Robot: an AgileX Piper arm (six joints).
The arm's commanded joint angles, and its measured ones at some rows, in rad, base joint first. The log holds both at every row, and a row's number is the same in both.
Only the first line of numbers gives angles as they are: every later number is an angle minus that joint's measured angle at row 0.
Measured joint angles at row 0:
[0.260, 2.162, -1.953, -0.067, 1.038, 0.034]
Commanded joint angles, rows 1 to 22:
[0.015, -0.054, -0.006, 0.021, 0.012, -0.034]
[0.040, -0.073, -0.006, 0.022, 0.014, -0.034]
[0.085, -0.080, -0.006, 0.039, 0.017, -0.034]
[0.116, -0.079, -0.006, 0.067, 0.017, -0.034]
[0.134, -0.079, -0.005, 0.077, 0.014, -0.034]
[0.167, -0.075, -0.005, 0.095, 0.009, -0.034]
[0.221, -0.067, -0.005, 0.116, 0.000, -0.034]
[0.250, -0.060, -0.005, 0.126, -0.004, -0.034]
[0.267, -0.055, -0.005, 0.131, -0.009, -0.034]
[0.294, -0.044, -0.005, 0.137, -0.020, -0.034]
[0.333, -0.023, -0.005, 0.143, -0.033, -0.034]
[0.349, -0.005, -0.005, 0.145, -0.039, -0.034]
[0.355, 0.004, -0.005, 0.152, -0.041, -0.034]
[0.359, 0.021, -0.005, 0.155, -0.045, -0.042]
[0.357, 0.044, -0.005, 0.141, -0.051, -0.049]
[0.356, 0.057, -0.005, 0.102, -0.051, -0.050]
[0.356, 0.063, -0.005, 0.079, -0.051, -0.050]
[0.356, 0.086, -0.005, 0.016, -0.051, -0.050]
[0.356, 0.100, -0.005, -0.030, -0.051, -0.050]
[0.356, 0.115, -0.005, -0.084, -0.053, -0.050]
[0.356, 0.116, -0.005, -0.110, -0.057, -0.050]
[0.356, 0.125, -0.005, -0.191, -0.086, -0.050]
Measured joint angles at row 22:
[0.360, 0.120, 0.000, -0.131, -0.059, -0.043]
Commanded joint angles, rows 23 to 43:
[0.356, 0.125, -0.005, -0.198, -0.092, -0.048]
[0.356, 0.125, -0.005, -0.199, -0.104, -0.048]
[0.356, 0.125, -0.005, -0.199, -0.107, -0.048]
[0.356, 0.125, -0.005, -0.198, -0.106, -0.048]
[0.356, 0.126, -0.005, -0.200, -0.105, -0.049]
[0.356, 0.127, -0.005, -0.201, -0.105, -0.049]
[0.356, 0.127, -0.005, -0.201, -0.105, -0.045]
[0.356, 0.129, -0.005, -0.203, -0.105, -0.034]
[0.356, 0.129, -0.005, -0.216, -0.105, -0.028]
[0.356, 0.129, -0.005, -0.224, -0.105, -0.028]
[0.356, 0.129, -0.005, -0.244, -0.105, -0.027]
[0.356, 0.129, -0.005, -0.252, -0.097, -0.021]
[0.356, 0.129, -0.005, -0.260, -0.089, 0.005]
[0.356, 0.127, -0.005, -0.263, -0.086, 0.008]
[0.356, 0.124, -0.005, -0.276, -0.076, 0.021]
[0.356, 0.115, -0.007, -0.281, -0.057, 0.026]
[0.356, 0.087, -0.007, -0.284, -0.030, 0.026]
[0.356, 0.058, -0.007, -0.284, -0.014, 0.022]
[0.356, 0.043, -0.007, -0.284, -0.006, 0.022]
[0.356, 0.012, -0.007, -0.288, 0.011, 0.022]
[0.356, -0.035, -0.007, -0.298, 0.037, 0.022]
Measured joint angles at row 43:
[0.360, 0.012, 0.000, -0.282, 0.005, 0.012]
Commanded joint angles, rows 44 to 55:
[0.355, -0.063, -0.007, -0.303, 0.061, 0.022]
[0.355, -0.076, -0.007, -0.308, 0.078, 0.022]
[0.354, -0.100, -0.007, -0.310, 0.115, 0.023]
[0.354, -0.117, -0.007, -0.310, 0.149, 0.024]
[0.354, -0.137, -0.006, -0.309, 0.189, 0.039]
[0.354, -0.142, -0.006, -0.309, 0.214, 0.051]
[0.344, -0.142, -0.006, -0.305, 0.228, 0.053]
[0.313, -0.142, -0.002, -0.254, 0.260, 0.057]
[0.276, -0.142, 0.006, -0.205, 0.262, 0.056]
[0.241, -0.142, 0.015, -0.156, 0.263, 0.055]
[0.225, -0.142, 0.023, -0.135, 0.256, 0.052]
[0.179, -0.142, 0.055, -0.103, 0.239, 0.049]
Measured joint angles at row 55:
[0.218, -0.137, 0.026, -0.142, 0.173, 0.047]
